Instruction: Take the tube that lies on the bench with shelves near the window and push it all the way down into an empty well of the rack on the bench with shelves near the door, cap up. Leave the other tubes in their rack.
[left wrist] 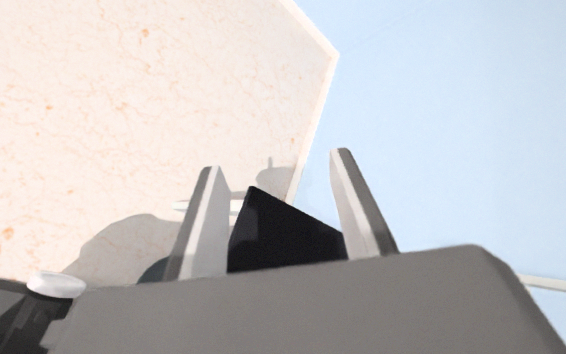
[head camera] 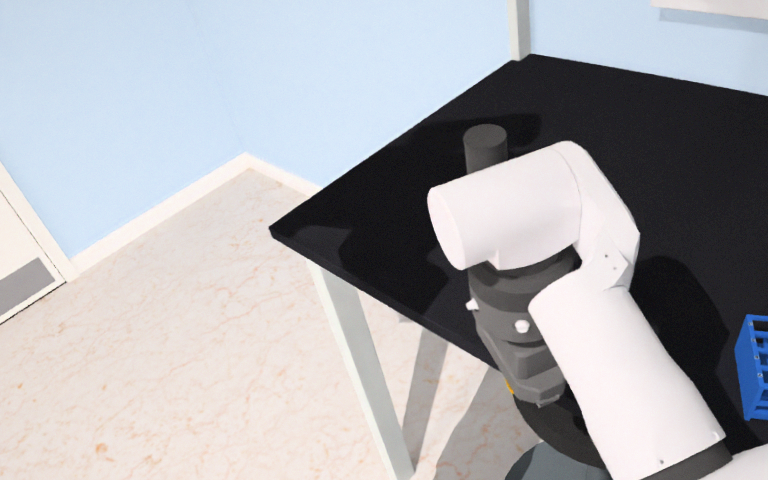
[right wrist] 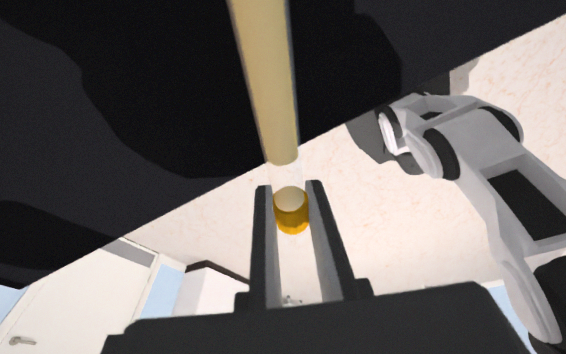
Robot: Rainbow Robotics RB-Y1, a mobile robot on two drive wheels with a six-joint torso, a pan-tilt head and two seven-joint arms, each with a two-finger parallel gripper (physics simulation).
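Frame: origin at the robot's base, x ahead, y left, z up, level; metres.
Where they show: left gripper, between the fingertips: [left wrist: 276,172]; right gripper, between the fingertips: [head camera: 520,385] [right wrist: 289,193].
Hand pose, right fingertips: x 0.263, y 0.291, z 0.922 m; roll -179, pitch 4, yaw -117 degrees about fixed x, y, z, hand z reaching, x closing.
Things, the pixels of their top centre, and the offset from my right fingertips. "pt": a spot on its surface instead. Level surfaces: height alone.
- tube, centre of its top: [right wrist: 280,155] 0.018 m right, 0.038 m ahead, 0.019 m up
- blue rack, a spot on its surface: [head camera: 750,367] pt 0.186 m right, 0.127 m ahead, 0.034 m up
- black bench, height of its surface: 0.008 m down
- pale leg, a spot on its surface: [head camera: 362,362] pt 0.444 m left, 0.069 m ahead, 0.376 m down
A tube [right wrist: 272,90] with pale yellow contents and an orange cap shows in the right wrist view. My right gripper [right wrist: 289,193] is shut on it at the cap end, and the tube's body reaches away from the fingers over the black bench top. In the head view the right fingers are hidden behind the arm; a sliver of orange shows beside the gripper body. A blue rack [head camera: 750,367] stands on the black bench [head camera: 696,147] at the right edge, partly cut off, with empty openings showing. My left gripper [left wrist: 276,172] is open, with nothing between its fingers.
The bench's corner and front edge lie left of my right arm in the head view, with a pale leg [head camera: 362,362] below. A white post [head camera: 519,28] stands at the back corner. A door [right wrist: 85,295] and a white cabinet [right wrist: 212,290] show in the right wrist view.
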